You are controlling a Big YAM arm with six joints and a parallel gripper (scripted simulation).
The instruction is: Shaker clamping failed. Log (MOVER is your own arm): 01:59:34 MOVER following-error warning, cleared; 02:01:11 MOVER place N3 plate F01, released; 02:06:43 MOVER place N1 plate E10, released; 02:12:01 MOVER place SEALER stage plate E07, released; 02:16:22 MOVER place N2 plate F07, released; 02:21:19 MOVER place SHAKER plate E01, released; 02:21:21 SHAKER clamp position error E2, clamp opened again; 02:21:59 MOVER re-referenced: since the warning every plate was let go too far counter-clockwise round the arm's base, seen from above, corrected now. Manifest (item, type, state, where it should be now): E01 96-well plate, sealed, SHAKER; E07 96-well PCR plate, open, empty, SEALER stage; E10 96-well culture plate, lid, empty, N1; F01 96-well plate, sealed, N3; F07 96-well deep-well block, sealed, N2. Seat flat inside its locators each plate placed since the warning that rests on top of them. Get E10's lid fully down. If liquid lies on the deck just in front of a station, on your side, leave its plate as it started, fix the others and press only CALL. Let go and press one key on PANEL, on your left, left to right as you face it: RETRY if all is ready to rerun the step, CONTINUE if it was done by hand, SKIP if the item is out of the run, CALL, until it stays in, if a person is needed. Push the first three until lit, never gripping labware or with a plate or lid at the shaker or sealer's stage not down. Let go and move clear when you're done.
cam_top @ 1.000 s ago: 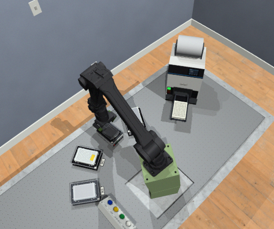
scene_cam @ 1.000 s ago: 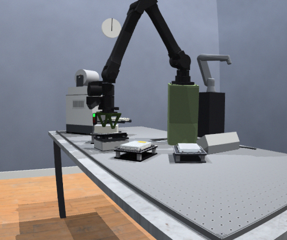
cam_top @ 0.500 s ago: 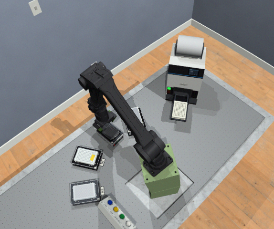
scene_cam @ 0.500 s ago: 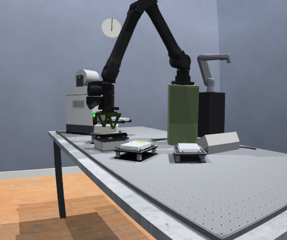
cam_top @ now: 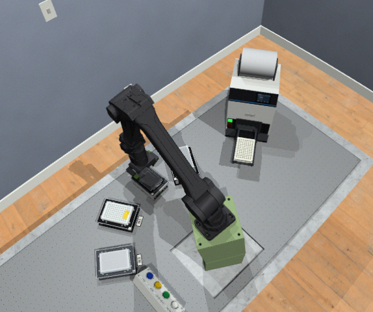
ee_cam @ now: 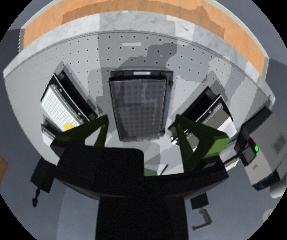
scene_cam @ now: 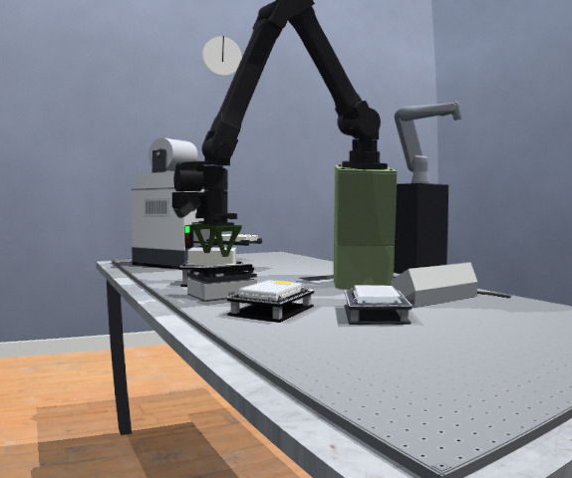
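The dark sealed plate lies 2 cm behind my hand and 4 cm below it. The rest, counted from my hand: white deep-well block 4 cm behind, 18 cm to the right, 3 cm below; film roll 1 cm behind, 64 cm to the right, 29 cm above.
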